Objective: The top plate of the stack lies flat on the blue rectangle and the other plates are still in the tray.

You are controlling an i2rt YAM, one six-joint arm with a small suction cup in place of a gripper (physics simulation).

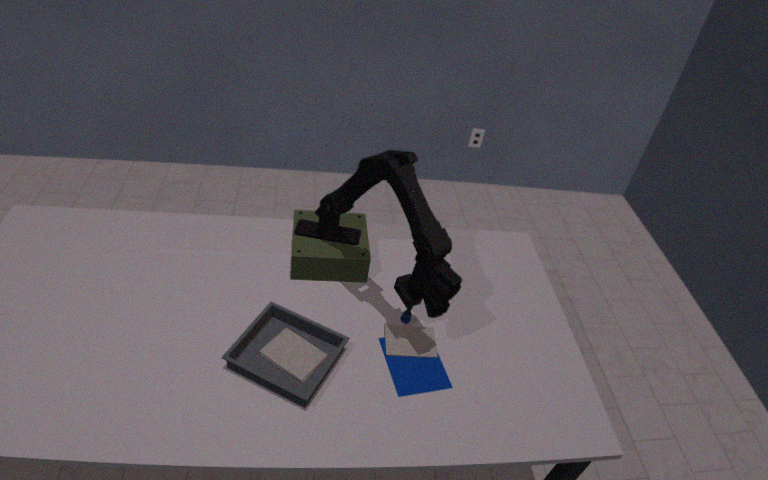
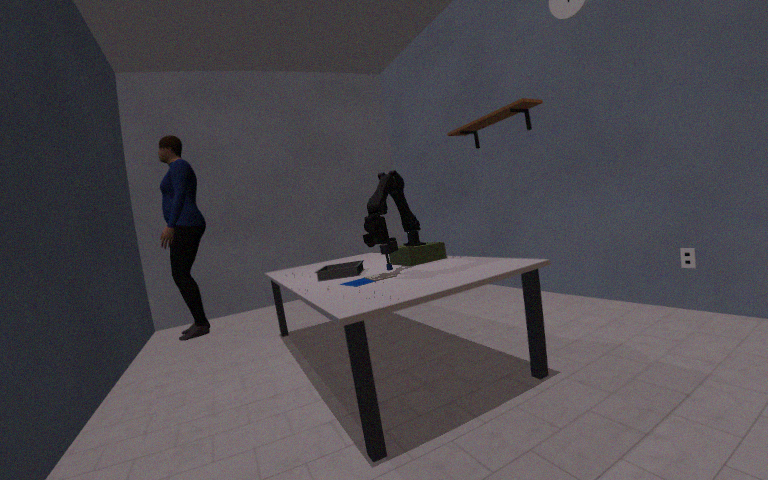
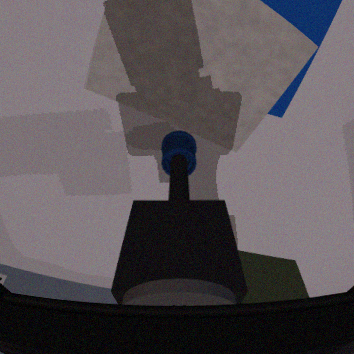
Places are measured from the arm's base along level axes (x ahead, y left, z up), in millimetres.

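Where they show: hand, tool point: (image 1: 405, 319) (image 2: 390, 269) (image 3: 178, 146); arm's base, link origin: (image 1: 327, 233) (image 2: 414, 244).
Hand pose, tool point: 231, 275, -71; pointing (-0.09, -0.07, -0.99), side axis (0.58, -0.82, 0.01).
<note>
Things, the pixels of their top centre, and the offset from my tool point, as dx, dy, dz. "*": a spot on its surface instead. Level surfaces: height alone.
- thin beige plate, top centre: (image 3: 198, 62) (image 1: 410, 340) (image 2: 379, 276) +59, +23, -18
- blue rectangle, surface spot: (image 3: 315, 17) * +136, -24, -23
- grey tray, top centre: (image 1: 287, 347) (image 2: 340, 265) +195, -297, +27
- white table, surface height: dz -23
A thin beige plate (image 1: 396, 342) (image 3: 250, 65) lies flat, turned, partly on the blue rectangle (image 1: 420, 377) (image 2: 355, 281) (image 3: 315, 17). It covers the rectangle's back part and juts past its back edge onto the table. Another beige plate (image 1: 293, 353) lies in the grey tray (image 1: 263, 386) (image 2: 339, 271); whether more lie under it cannot be told. My suction cup (image 1: 406, 316) (image 2: 389, 267) (image 3: 178, 147) is off and carries no plate. It hangs a little above the table near the back edge of the plate on the rectangle, apart from it.
The arm stands on a green box (image 1: 330, 268) (image 2: 420, 254) (image 3: 272, 275) at the back of the white table (image 1: 141, 367) (image 2: 453, 277). The tray is left of the rectangle. A person (image 2: 181, 198) stands beyond the table. A wooden shelf (image 2: 495, 117) hangs on the wall.
</note>
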